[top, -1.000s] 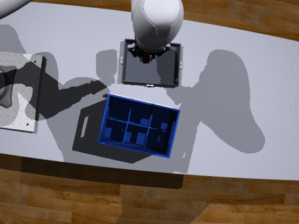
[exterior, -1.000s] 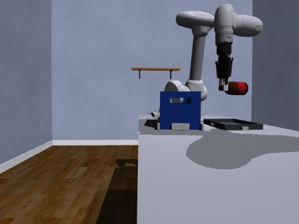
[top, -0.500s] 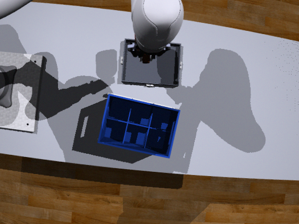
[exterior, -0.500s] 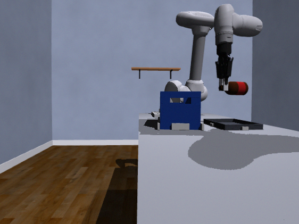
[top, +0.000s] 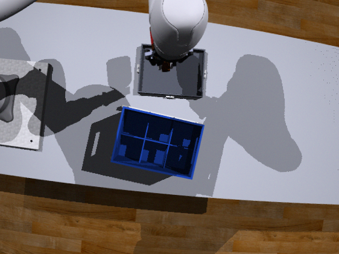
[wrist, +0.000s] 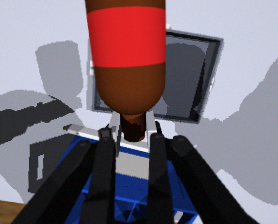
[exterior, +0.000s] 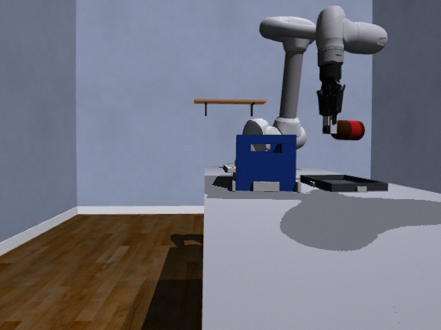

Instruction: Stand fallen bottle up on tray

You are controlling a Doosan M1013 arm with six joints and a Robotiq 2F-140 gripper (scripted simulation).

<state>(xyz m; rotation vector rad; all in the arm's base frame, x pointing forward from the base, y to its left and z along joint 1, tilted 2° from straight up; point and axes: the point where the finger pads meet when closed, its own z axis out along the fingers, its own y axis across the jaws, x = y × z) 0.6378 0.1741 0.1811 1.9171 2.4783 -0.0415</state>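
The bottle lies 10 mm behind my hand, 50 mm to the left of it and 20 mm below it. Round my hand: blue crate (10 mm ahead, 250 mm to the right, 140 mm below); then dark tray (40 mm ahead, 20 mm to the left, 210 mm below).
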